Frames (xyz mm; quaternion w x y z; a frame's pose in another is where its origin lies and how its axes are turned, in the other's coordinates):
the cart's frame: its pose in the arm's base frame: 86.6 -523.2 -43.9 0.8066 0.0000 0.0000 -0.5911
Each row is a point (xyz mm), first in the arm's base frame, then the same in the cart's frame.
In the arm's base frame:
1: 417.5 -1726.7 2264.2
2: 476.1 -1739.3 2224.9
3: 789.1 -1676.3 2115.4
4: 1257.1 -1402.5 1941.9
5: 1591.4 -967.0 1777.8
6: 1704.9 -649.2 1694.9
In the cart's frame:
1: 1247.3 -47.0 2308.1
2: 1276.9 5.1 2268.8
3: 1311.1 322.6 2159.3
4: 1191.0 851.3 1985.8
5: 876.4 1301.2 1821.7
6: 607.6 1505.2 1738.8

